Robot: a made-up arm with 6 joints.
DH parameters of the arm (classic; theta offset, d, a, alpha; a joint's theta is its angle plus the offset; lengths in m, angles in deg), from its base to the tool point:
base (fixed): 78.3 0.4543 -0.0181 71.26
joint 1: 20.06 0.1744 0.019 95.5
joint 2: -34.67 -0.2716 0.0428 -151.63
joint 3: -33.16 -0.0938 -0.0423 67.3
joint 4: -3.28 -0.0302 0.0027 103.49
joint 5: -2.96 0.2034 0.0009 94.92
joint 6: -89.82 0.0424 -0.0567 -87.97
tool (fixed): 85.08 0.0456 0 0
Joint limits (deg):
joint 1: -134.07..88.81
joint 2: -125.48..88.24
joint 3: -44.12..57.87
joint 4: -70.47..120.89
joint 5: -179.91..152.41
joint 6: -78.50..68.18
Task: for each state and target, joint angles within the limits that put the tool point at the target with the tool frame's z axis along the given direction. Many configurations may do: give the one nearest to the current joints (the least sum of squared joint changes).
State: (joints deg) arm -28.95 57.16 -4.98 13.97 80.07 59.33
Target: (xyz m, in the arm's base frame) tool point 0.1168 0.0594 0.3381 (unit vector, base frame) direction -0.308 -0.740 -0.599
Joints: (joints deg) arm -60.91 69.18 -15.48 2.91 100.02 68.18
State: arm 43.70 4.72 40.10 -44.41 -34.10 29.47
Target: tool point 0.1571 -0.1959 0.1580 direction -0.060 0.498 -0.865
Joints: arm 88.75 3.40 10.00 -70.47 -38.61 68.11
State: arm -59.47 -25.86 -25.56 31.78 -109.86 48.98
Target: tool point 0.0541 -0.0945 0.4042 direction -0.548 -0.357 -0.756
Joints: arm -8.68 -29.04 5.24 29.83 -94.38 46.09
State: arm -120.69 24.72 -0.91 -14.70 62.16 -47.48
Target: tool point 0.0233 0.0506 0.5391 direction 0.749 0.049 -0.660
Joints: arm -120.70 4.76 -4.45 -35.14 34.61 -78.50
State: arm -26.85 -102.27 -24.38 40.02 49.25 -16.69
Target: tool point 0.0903 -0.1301 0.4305 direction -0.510 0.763 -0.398
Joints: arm -14.98 -100.67 -41.63 41.01 31.65 25.73
